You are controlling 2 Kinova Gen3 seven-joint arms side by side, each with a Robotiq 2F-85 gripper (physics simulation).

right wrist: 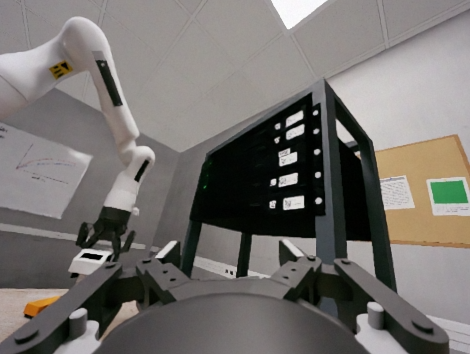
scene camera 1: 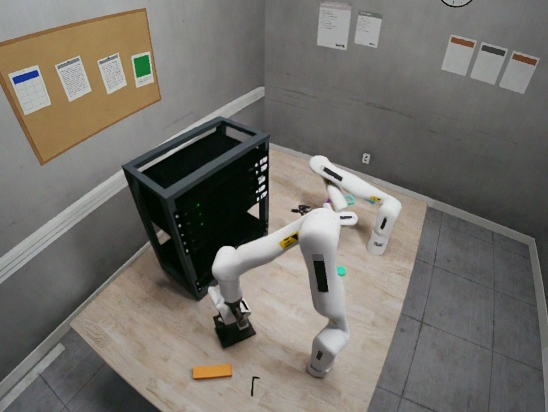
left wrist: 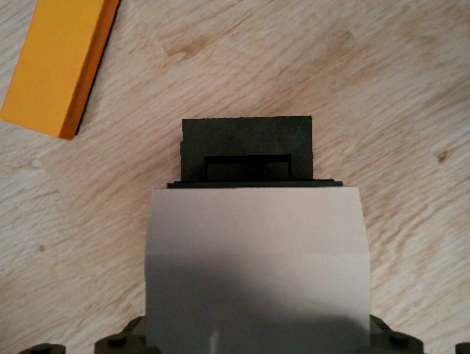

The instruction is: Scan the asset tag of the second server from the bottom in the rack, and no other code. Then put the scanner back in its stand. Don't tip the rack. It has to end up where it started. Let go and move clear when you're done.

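Places are measured from the left arm's base along level axes (x back, y down, z right), in millimetres.
Where they show: left gripper, fingertip midpoint: [right wrist: 95, 267] [scene camera 1: 234, 312] [left wrist: 254, 327]; right gripper, fingertip midpoint: [right wrist: 230, 252] [scene camera 1: 294, 218]; left arm's base, origin of the base link: [scene camera 1: 318, 366]; right arm's base, origin of the base link: [scene camera 1: 374, 248].
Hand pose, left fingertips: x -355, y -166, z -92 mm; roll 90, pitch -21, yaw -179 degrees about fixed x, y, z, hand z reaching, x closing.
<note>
Each offset is from my left fingertips to the top centre of the thing. "spot": to the spot under its first point.
The white scanner {dx +0, dy -46, dz -1 mm} [scene camera 1: 225, 311] [left wrist: 257, 235] [right wrist: 79, 263] sits upright in its black stand [scene camera 1: 231, 337] [left wrist: 297, 131]. My left gripper [scene camera 1: 241, 314] points down at the scanner and appears shut on it; the fingertips are hidden under the scanner's head in the left wrist view. The tall dark rack [scene camera 1: 220, 166] [right wrist: 331, 210] stands upright, with servers stacked inside. In the right wrist view, the second server from the bottom carries a white label {spot: dx -229, dy -232, dz +416 mm} [right wrist: 288, 180] beside a smaller code {spot: dx -227, dy -235, dz +380 mm} [right wrist: 273, 182]. My right gripper [scene camera 1: 301, 209] [right wrist: 230, 252] is open and empty, in front of the rack.
An orange block {dx +61, dy +131, dz -206 mm} [scene camera 1: 212, 372] [left wrist: 57, 65] [right wrist: 41, 305] lies near the stand. A black hex key {dx +218, dy +160, dz -132 mm} [scene camera 1: 253, 385] lies near the front edge. A green round thing {dx +168, dy +147, dz +546 mm} [scene camera 1: 341, 271] lies beyond the left arm. A teal ring-like thing {dx -78, dy +151, dz +1046 mm} [scene camera 1: 349, 200] is behind the right arm.
</note>
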